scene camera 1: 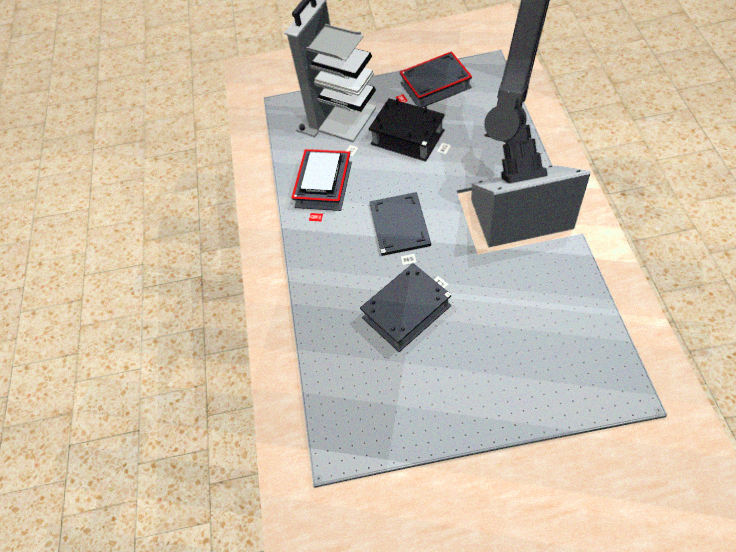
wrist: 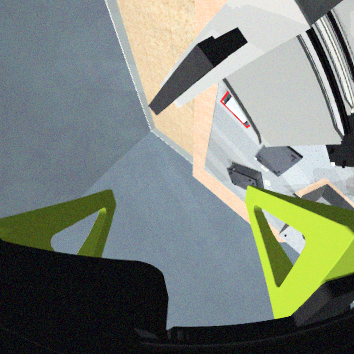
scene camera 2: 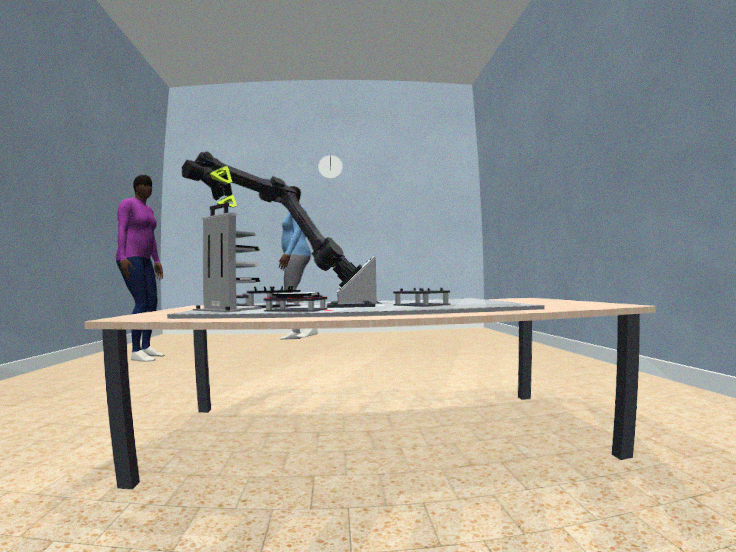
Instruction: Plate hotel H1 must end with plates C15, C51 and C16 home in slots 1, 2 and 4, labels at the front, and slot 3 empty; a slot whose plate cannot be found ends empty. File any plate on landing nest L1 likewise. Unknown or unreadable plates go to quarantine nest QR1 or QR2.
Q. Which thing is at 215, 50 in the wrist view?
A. A handle.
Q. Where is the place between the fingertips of my gripper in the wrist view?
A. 178, 195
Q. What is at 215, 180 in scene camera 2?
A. My gripper.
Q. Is my gripper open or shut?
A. Open.
